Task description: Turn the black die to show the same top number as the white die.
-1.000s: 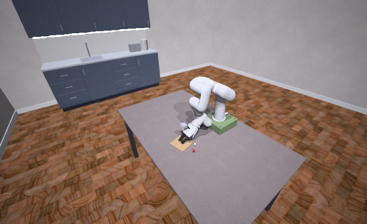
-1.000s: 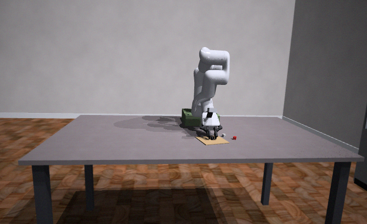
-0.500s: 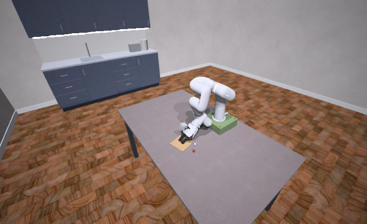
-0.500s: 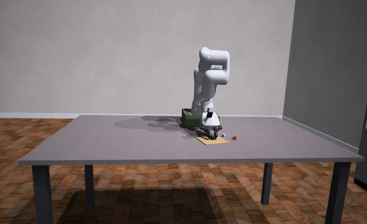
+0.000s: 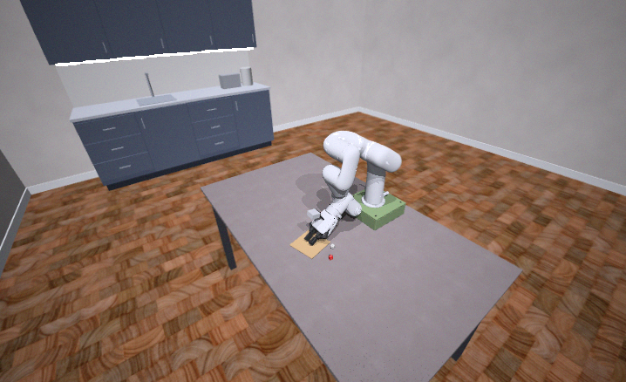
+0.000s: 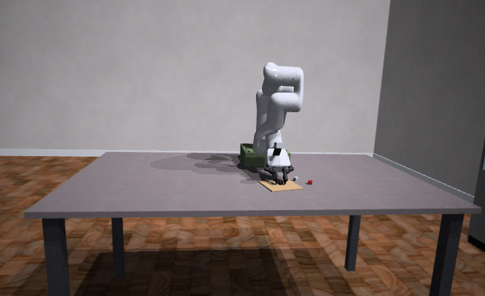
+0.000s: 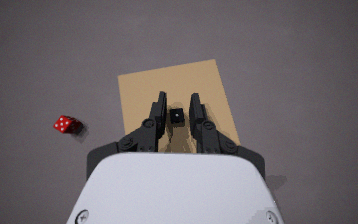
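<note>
My gripper is now 20 mm above the black die. The rest, counted from my hand: white die (70 mm behind, 80 mm to the left, 20 mm below); then red die (20 mm behind, 130 mm to the left, 20 mm below); then tan mat (30 mm below).
</note>
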